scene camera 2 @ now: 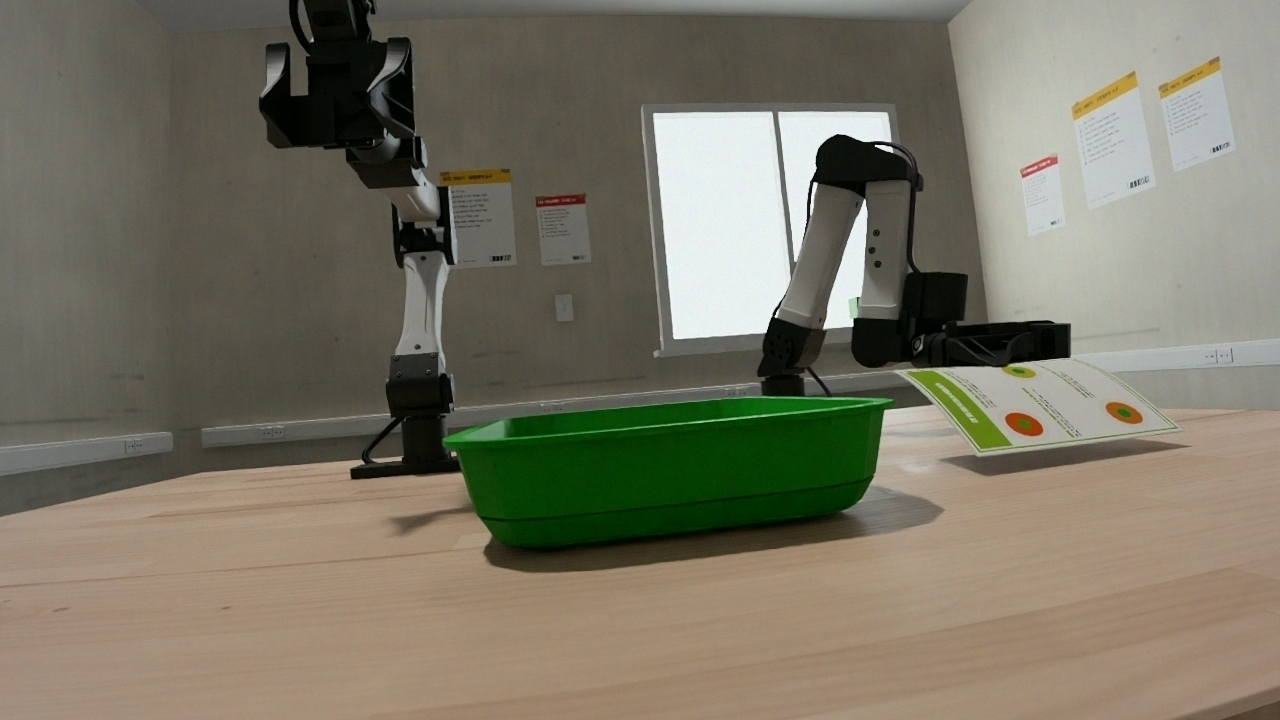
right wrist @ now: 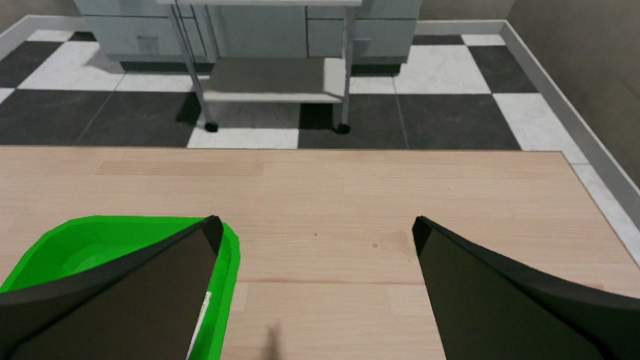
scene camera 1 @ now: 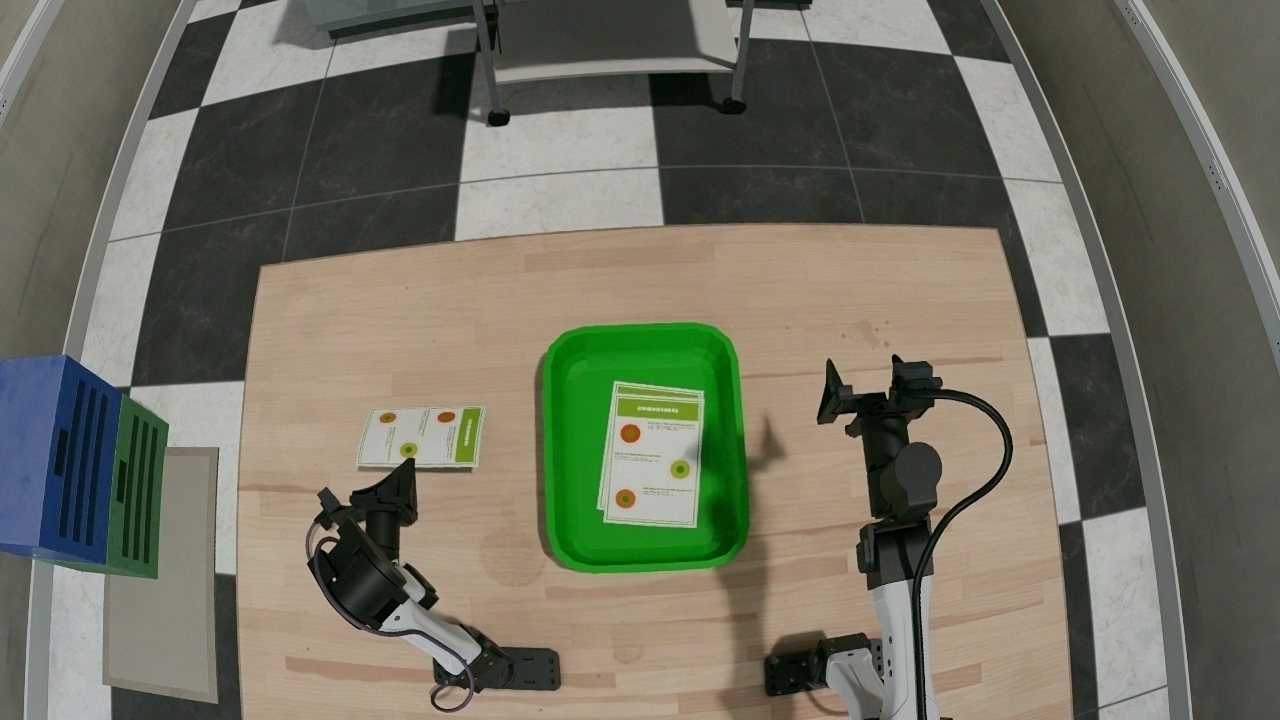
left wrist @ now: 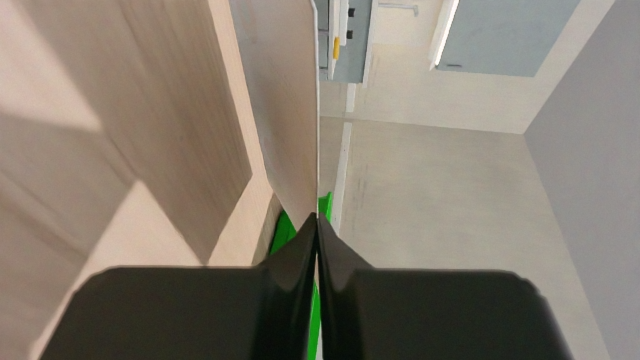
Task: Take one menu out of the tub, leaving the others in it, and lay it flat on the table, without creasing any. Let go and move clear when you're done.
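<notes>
My left gripper (scene camera 1: 412,462) (left wrist: 317,217) is shut on one menu (scene camera 1: 420,437) (scene camera 2: 1065,402) (left wrist: 285,100), by its long edge. The menu is held low over the table, left of the tub in scene camera 1. In scene camera 2 it bows gently, its near edge dipping toward the table above its shadow. The green tub (scene camera 1: 556,447) (scene camera 2: 671,474) (right wrist: 230,250) stands in the middle of the table. Other menus (scene camera 1: 657,465) lie overlapping inside it; their exact number is hidden. My right gripper (scene camera 1: 859,394) (scene camera 2: 338,98) (right wrist: 317,220) is open and empty, raised right of the tub in scene camera 1.
The wooden table (scene camera 1: 626,277) (scene camera 2: 268,626) (right wrist: 325,190) carries both arm bases. A blue crate (scene camera 1: 53,456) and a green crate (scene camera 1: 138,488) are off the table's left side in scene camera 1. A trolley (scene camera 1: 617,67) stands beyond the far edge.
</notes>
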